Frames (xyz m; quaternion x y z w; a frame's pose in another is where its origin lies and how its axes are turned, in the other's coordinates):
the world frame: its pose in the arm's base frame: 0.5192 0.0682 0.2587 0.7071 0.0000 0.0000 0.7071
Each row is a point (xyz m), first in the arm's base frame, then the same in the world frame.
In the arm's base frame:
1: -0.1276 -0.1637 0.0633
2: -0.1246 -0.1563 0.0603
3: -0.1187 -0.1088 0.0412
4: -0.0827 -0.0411 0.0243
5: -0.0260 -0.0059 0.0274
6: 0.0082 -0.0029 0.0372
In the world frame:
1: -0.6468 -0.1954 0.2319
2: -0.6438 -0.1984 0.2245
3: -0.6379 -0.2175 0.1770
4: -0.6019 -0.2344 0.1093
5: -0.5452 -0.2313 0.0741
6: -0.5110 -0.2215 0.0711

